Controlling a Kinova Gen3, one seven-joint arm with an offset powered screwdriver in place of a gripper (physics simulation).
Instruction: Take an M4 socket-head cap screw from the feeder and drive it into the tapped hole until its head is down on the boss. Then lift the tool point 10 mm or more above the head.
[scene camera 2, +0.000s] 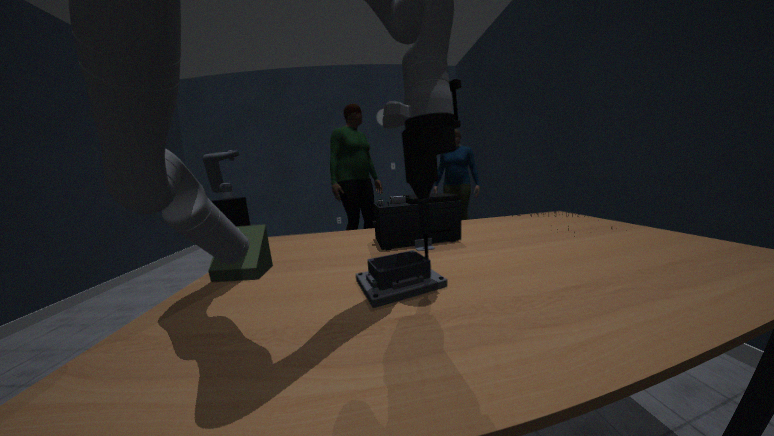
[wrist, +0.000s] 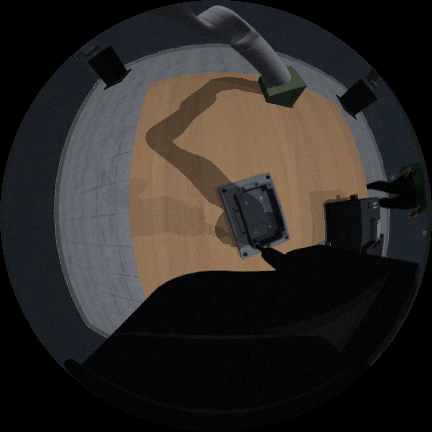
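Observation:
The screwdriver tool points down, its thin bit ending at a corner of the dark open-topped housing. The housing sits on a grey base plate with holes at its corners. Contact between the tip and the boss cannot be made out. The screw, its head and the tapped hole are too small and dark to tell at the tip. The black box-like feeder stands behind the housing in the scene view and right of it in the wrist view.
The wooden table carries the arm's green wedge-shaped base. A small pale bracket is at the feeder's front. Two people, in green and blue, stand beyond the table.

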